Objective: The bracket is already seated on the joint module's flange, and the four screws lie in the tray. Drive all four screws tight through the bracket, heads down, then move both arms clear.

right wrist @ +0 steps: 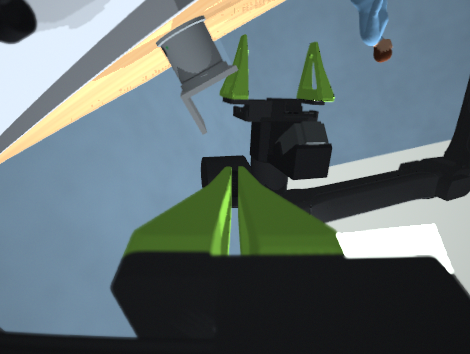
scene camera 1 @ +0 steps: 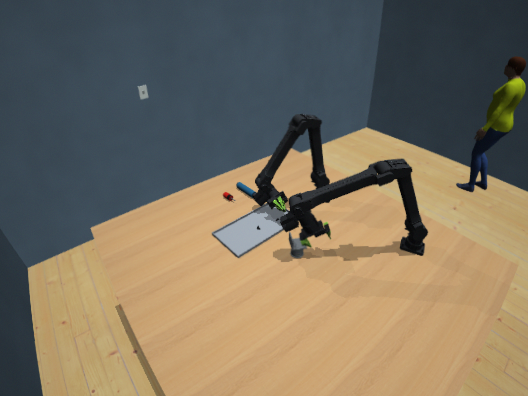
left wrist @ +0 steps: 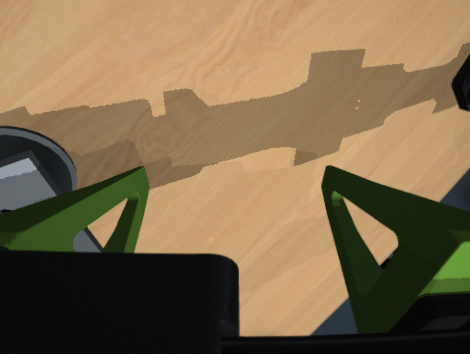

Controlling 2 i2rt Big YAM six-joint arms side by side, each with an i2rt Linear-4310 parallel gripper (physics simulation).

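Places are measured from the left arm's base along level axes (x ahead, y left, z up), in metres.
Where they show: left gripper, fingertip midpoint: [right wrist: 280, 38] [scene camera 1: 320, 242] [left wrist: 235, 176]; right gripper, fingertip midpoint: [right wrist: 234, 176] [scene camera 1: 284, 211]; left arm's base at its link origin: [scene camera 1: 412, 247].
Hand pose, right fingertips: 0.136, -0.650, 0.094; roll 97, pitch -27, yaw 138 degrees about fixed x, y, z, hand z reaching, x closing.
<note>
Things, the pixels of their top centre, and the offset from my right fingertips, as dx, dy, dz. "*": a spot on its surface instead. Level surfaces: height alone.
- grey joint module at its top centre: [right wrist: 207, 82] [scene camera 1: 297, 243] +0.155, +0.139, -0.030
- tray at a spot on its surface: [scene camera 1: 226, 245] * +0.277, -0.175, -0.080
- red-handled tool at its top centre: [scene camera 1: 229, 195] -0.065, -0.383, -0.060
- blue-handled tool at its top centre: [scene camera 1: 249, 189] -0.163, -0.307, -0.053
- wooden table at its surface level: dz -0.094
The grey bracket [scene camera 1: 293, 240] [left wrist: 25, 185] [right wrist: 194, 112] sits on the grey joint module [scene camera 1: 297, 253] [right wrist: 192, 50]. Small dark screws [scene camera 1: 258, 227] lie close together in the tray [scene camera 1: 226, 245]; their exact number is too small to tell. My left gripper [scene camera 1: 317, 240] [left wrist: 235, 176] [right wrist: 280, 38] is open and empty, beside the bracket, at its right in scene camera 1. My right gripper [scene camera 1: 279, 204] [right wrist: 234, 176] is held above the tray's far right end, its fingers pointing sideways. It is shut on a thin black piece, apparently a screw, mostly hidden between the fingertips. Screw holes in the bracket cannot be made out.
A red-handled tool [scene camera 1: 228, 196] and a blue-handled tool [scene camera 1: 245, 189] lie behind the tray on the wooden table [scene camera 1: 210, 310]. The left forearm passes in front of the right arm in scene camera 1. A person [scene camera 1: 502, 107] stands beyond the table at the right.
</note>
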